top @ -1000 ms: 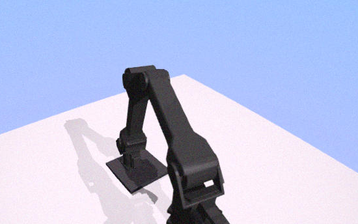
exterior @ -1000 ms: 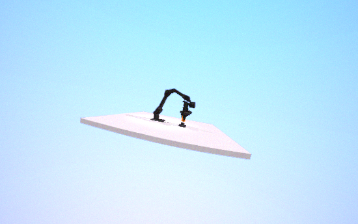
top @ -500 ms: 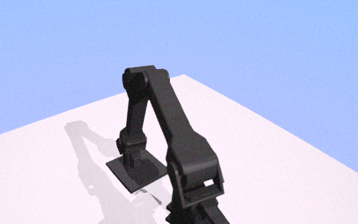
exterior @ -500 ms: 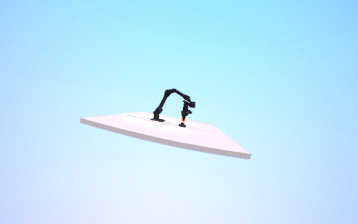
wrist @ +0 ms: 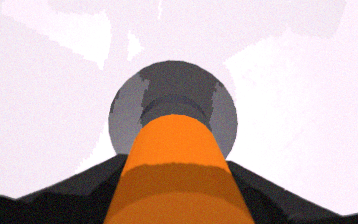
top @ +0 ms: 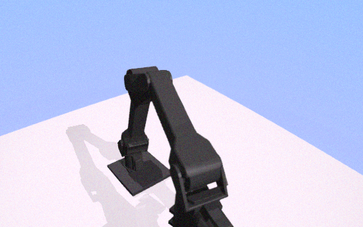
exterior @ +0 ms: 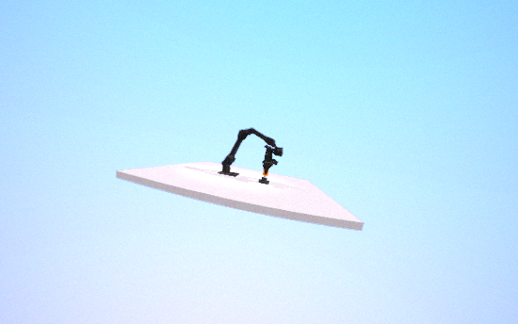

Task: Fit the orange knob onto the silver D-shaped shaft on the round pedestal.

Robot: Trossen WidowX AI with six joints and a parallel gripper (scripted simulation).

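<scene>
Now: the dark pedestal 40 mm below my gripper tip. The rest, counted from my gripper tip: orange knob 30 mm above.
</scene>
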